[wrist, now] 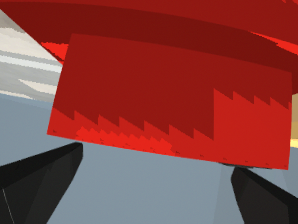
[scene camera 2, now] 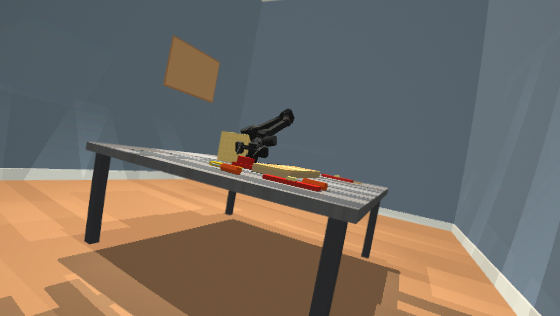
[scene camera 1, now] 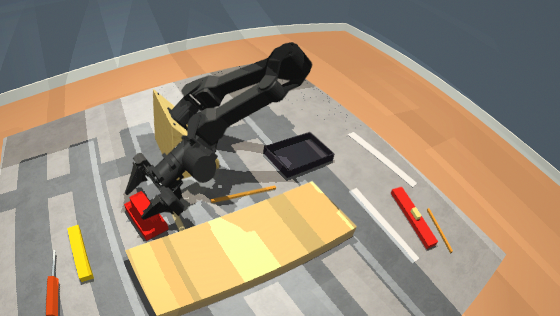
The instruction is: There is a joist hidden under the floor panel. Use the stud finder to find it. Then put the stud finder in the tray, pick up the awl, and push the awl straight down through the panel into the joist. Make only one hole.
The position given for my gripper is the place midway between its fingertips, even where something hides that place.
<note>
My gripper (scene camera 1: 133, 205) is open, with nothing in its grasp. I also see a stud finder (scene camera 1: 155, 225), a red level (scene camera 1: 423, 231), a yellow bar (scene camera 1: 82, 264) and a dark tray (scene camera 1: 292, 156).
The stud finder is seen too in the wrist view (wrist: 209, 87). My gripper also shows in the wrist view (wrist: 159, 162). The wrist view misses the yellow bar, which is hidden by the stud finder.
</note>
